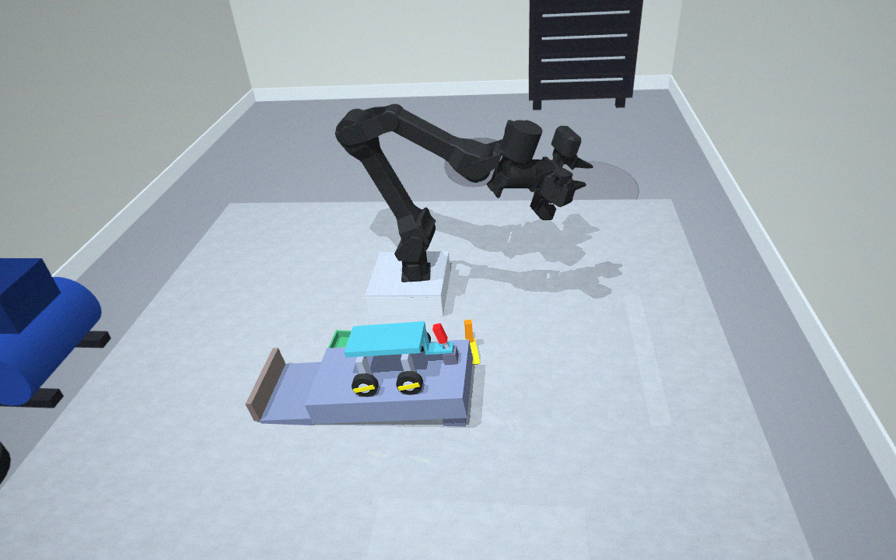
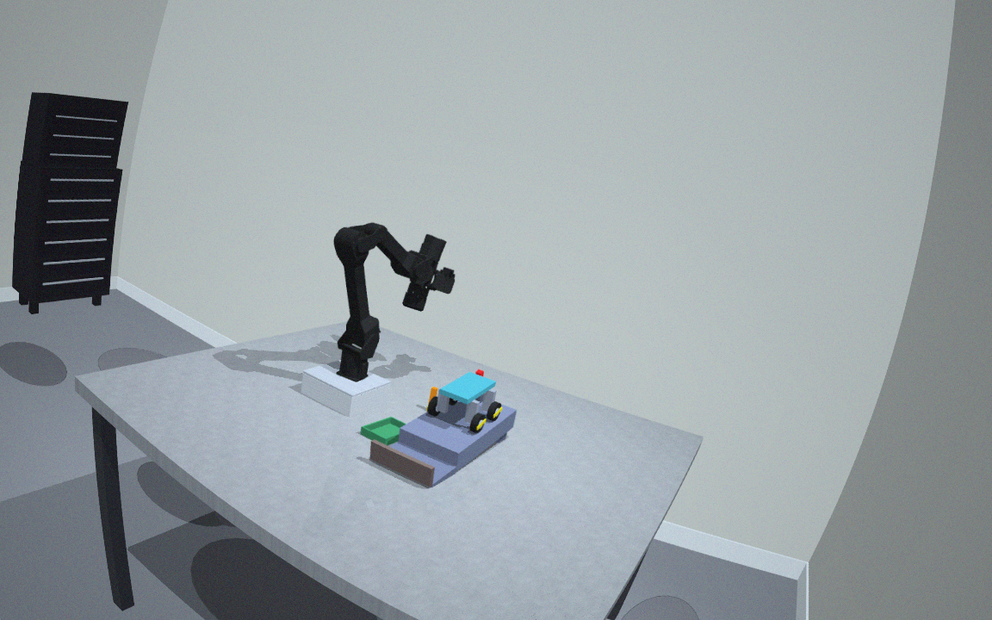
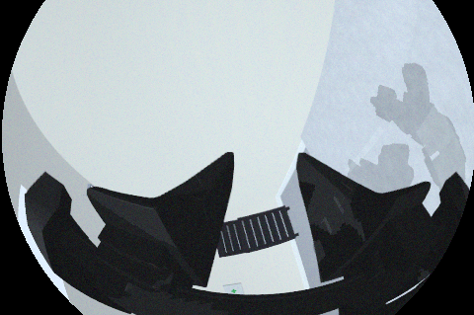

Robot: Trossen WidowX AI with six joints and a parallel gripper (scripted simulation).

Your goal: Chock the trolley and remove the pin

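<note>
Right now my gripper tip is 26 cm to the left of the yellow chock, 25 cm above it and 22 cm short of it. The rest, counted from my gripper tip: blue-grey ramp: 42 cm to the right, 33 cm ahead, 23 cm below; then red-headed stop pin: 33 cm ahead, 31 cm to the right, 15 cm below; then trolley: 41 cm to the right, 34 cm ahead, 16 cm below.
</note>
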